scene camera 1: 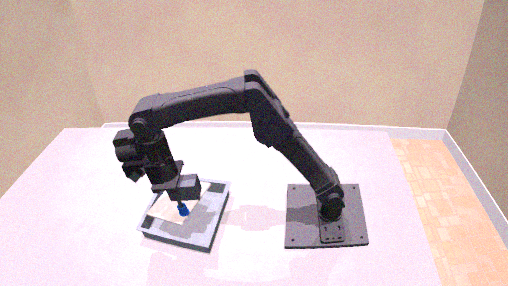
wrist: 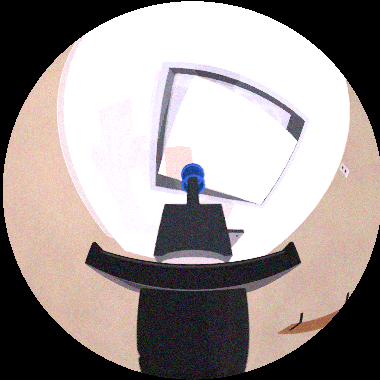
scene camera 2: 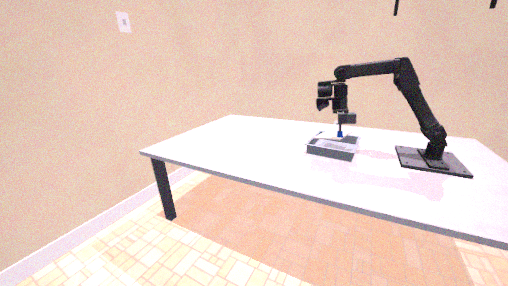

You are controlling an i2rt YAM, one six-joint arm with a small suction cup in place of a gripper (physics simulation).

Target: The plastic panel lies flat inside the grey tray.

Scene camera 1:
suction cup
white plastic panel: held by the suction cup
grey tray: on the table
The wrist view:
suction cup
white plastic panel
grey tray
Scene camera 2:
grey tray
